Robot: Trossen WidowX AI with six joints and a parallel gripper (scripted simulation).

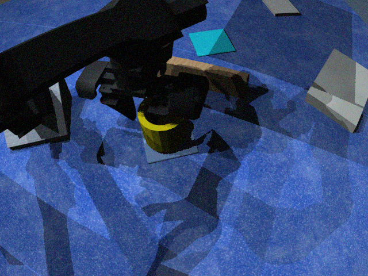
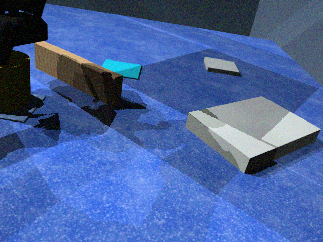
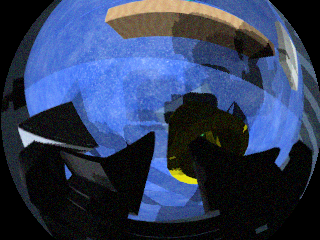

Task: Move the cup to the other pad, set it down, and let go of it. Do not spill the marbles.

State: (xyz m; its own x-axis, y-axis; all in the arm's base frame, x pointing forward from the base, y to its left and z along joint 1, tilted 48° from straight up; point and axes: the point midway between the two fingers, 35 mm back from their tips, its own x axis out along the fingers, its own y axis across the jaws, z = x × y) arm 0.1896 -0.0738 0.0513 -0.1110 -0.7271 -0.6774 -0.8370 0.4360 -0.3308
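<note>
Now: the yellow cup 2 cm to the right of my gripper tip and 2 cm ahead of it. Round my gripper tip: pale grey box (40 cm ahead, 2 cm below, 1 cm to the right); cyan pad (18 cm to the left, 17 cm ahead, 4 cm below); wooden block (10 cm ahead, 8 cm to the left, 2 cm below).
</note>
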